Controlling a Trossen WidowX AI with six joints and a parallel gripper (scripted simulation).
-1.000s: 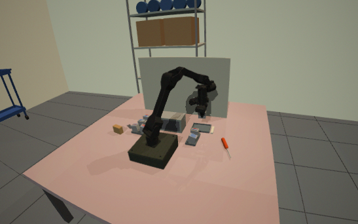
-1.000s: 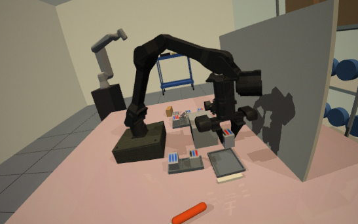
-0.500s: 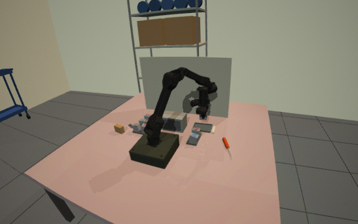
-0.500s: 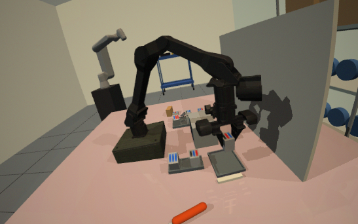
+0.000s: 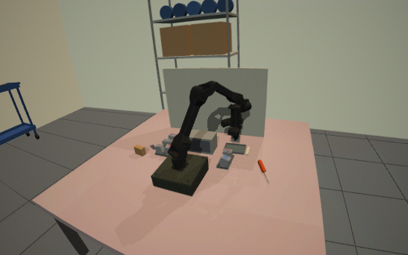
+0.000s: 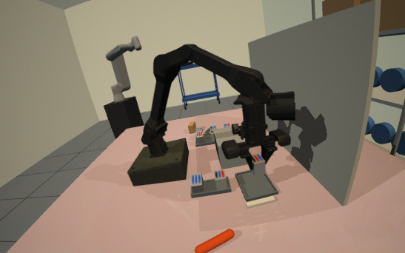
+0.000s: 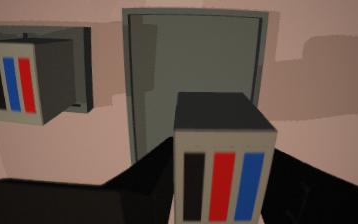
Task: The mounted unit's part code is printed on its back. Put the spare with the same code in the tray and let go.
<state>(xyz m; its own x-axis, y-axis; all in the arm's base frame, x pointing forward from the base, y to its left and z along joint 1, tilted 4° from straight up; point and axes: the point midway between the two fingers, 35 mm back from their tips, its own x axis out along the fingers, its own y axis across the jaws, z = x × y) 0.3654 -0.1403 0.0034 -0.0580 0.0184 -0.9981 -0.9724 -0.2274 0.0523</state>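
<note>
Now: the dark flat tray 6 cm below my gripper tip and 1 cm behind it. The rest, counted from my gripper tip: small brown block 51 cm to the left, 30 cm behind, 4 cm below; then upright grey panel 23 cm to the left, 16 cm above, 15 cm ahead; then mounted unit 19 cm to the left, 8 cm behind, 1 cm below.
</note>
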